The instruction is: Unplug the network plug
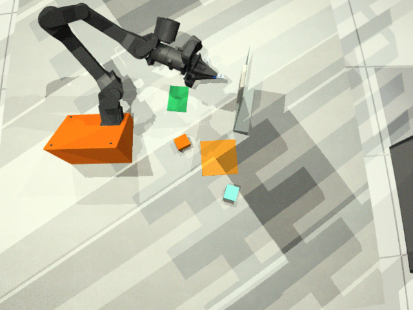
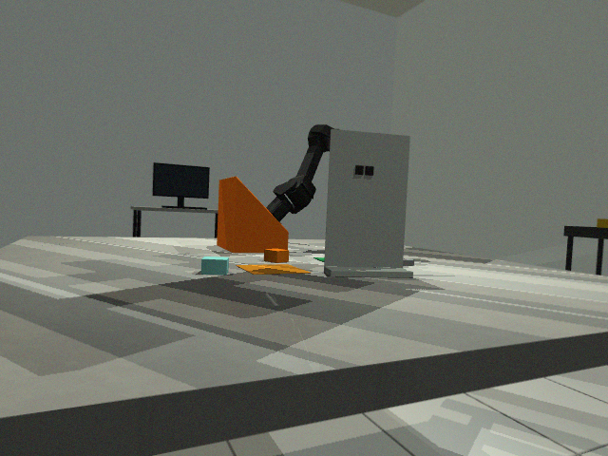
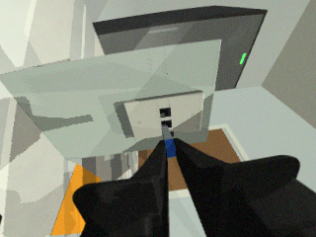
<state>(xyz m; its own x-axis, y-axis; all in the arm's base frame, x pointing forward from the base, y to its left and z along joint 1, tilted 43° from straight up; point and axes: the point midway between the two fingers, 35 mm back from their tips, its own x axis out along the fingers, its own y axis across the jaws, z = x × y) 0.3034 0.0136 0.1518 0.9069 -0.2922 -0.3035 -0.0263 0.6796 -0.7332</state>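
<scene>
My gripper tip is now 210 mm above the orange marked square, 200 mm to the left of it and 10 mm short of it. From my gripper tip the other things lie so: flat green patch (210 mm below, 130 mm behind, 20 mm to the left); then network plug (right at my gripper tip); then grey panel (80 mm below, 80 mm ahead, 30 mm to the right).
</scene>
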